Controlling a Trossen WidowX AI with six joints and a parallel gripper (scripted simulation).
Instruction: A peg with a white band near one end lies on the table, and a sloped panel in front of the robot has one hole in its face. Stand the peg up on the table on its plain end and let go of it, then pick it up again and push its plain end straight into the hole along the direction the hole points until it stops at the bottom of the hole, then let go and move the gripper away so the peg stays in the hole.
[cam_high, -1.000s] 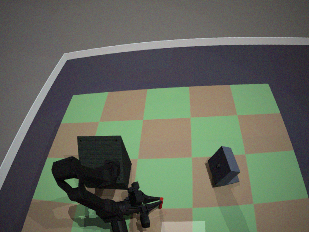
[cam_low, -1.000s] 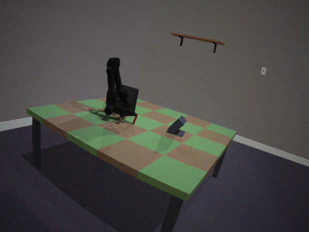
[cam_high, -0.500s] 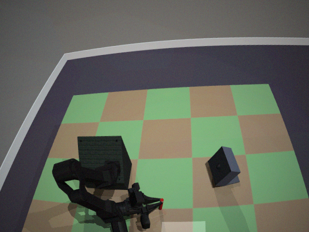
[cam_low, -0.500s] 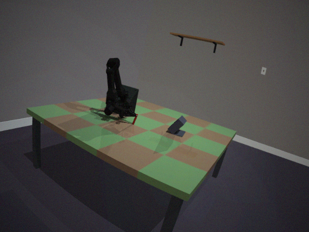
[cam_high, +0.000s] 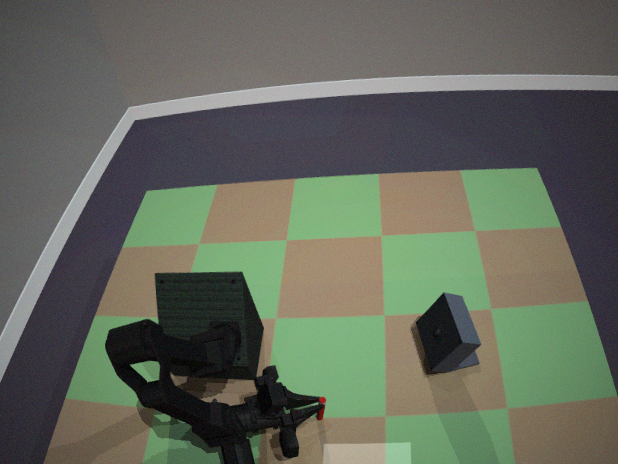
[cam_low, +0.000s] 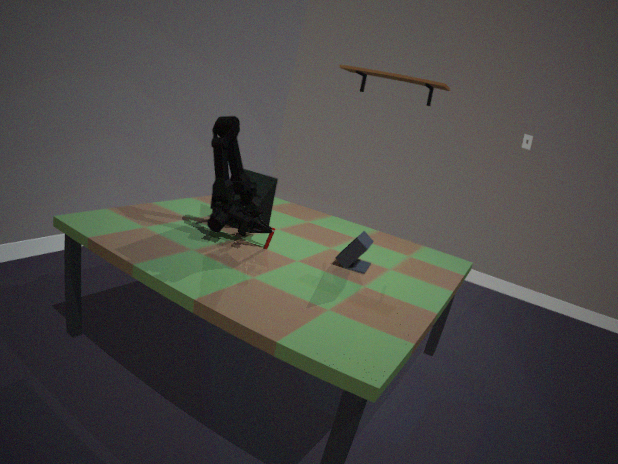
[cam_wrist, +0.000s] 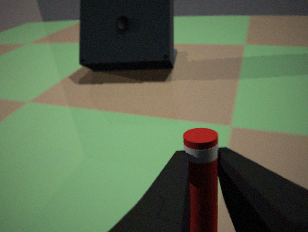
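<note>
The red peg lies 10 mm below my gripper tip. From my gripper tip the other things lie so: dark sloped panel: 260 mm ahead, 160 mm to the left, 10 mm below.
</note>
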